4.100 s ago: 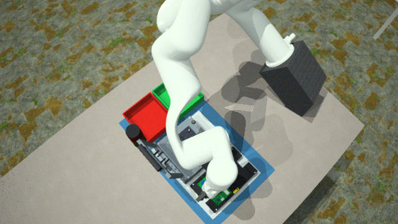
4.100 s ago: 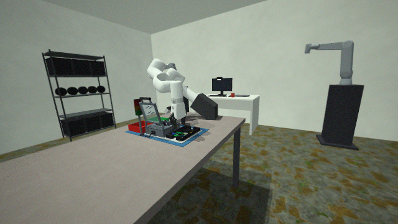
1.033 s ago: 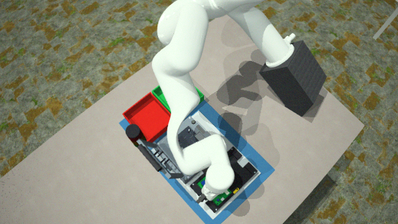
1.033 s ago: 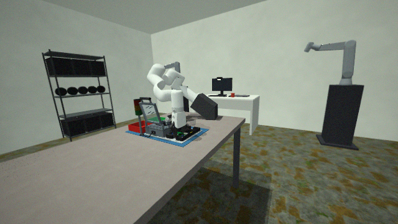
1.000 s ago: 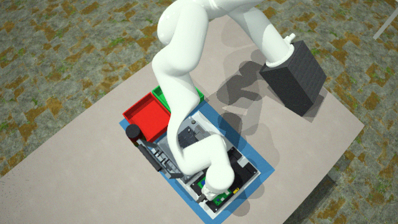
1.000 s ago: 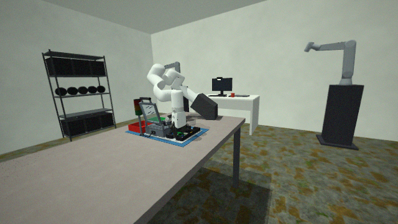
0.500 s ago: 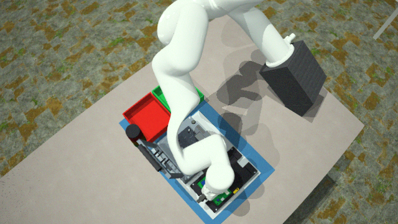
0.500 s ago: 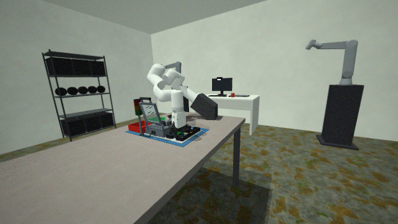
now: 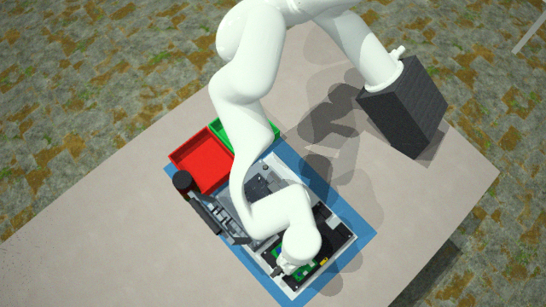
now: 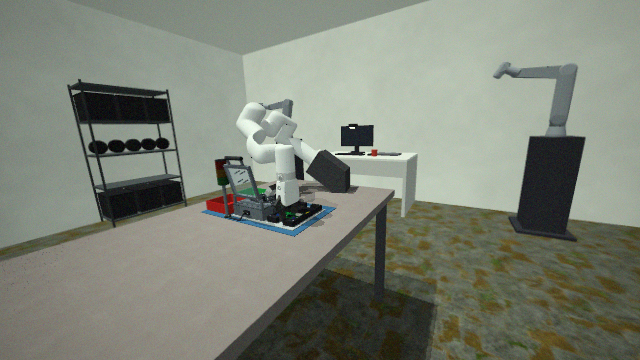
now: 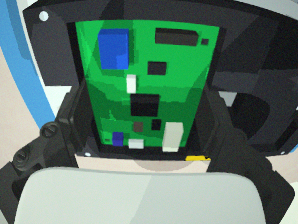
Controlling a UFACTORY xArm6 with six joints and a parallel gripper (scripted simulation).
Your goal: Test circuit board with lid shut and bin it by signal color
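The green circuit board lies right at my hand. Round my hand: red bin: 37 cm to the right, 1 cm below; then black latch hook: 11 cm to the right, 10 cm behind, 6 cm above; then tester lid: 17 cm to the right, 16 cm above, 8 cm ahead.
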